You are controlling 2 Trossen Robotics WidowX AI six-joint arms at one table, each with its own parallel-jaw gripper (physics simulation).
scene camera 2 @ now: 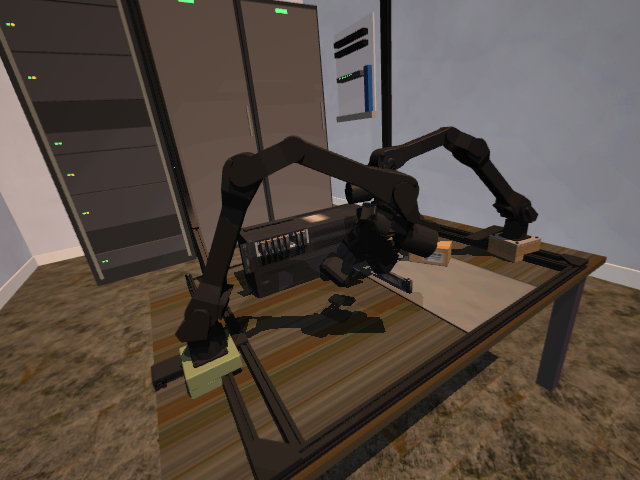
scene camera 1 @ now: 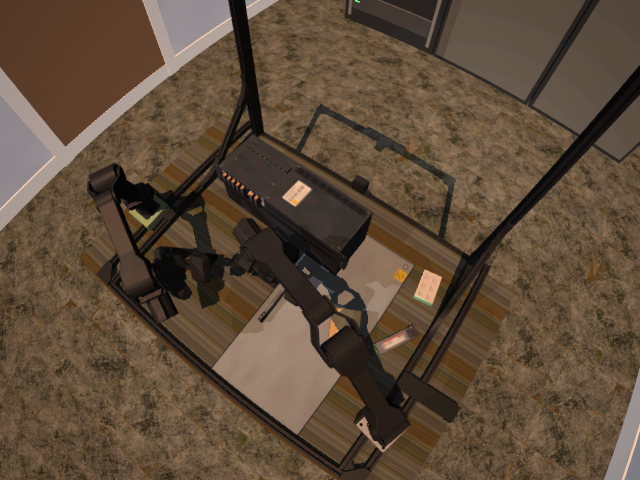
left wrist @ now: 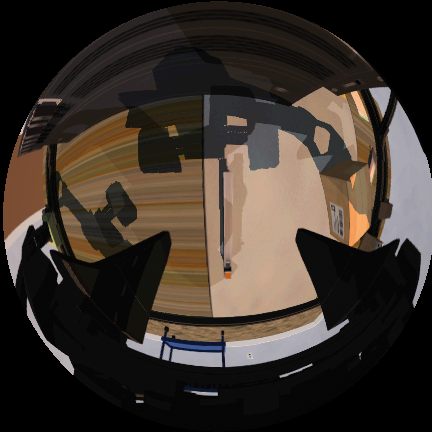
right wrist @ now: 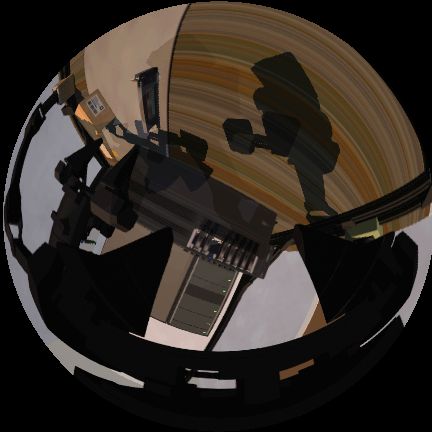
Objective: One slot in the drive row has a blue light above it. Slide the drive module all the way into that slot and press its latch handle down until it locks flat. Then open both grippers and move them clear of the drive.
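Places are measured from the left arm's base along level axes (x ahead, y left, z up), in millimetres.
Where they show: left gripper, fingertip midpoint: [scene camera 1: 278, 285] [left wrist: 235, 236] [right wrist: 116, 142]; right gripper, fingertip midpoint: [scene camera 2: 341, 257] [scene camera 1: 205, 253] [right wrist: 235, 232]; left arm's base, link origin: [scene camera 2: 514, 236] [scene camera 1: 383, 425]; right arm's base, link origin: [scene camera 2: 208, 351] [scene camera 1: 147, 207] [left wrist: 47, 231] [right wrist: 365, 242].
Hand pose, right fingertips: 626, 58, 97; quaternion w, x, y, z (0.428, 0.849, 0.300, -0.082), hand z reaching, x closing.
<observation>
Each offset is from my right fingertips to the top centre of the thing, as dx, dy, dz. Level surfaces: height alone.
The drive module @[-183, -70, -110] [scene camera 1: 271, 303] [scene camera 2: 397, 282] [left wrist: 228, 215] [right wrist: 149, 97] seems to stand on its long narrow edge on the grey mat, near the mat's side edge. An orange bit shows at its front end; the latch handle's angle is unclear. My left gripper [left wrist: 235, 236] [right wrist: 116, 143] is open and empty above the module, with clear space on both sides of it. My right gripper [right wrist: 235, 232] is open and empty, out in front of the chassis @[-4, -292, +17] [scene camera 1: 330, 206] [scene camera 2: 258, 281]. The drive row @[+111, -265, +23] [scene camera 2: 281, 245] [right wrist: 225, 245] has a gap among its drives. A tiny blue spot shows there in the right wrist view.
A cardboard box @[-377, -153, -96] [scene camera 2: 436, 253] [left wrist: 337, 210] [right wrist: 97, 107] stands on the grey mat @[dz -156] [scene camera 1: 289, 382] [scene camera 2: 465, 294]. Another labelled module @[-485, -252, -149] [scene camera 1: 395, 339] and a pale card @[-449, -438, -157] [scene camera 1: 428, 287] lie at the right in scene camera 1. The black frame [scene camera 1: 248, 77] surrounds the work area.
</observation>
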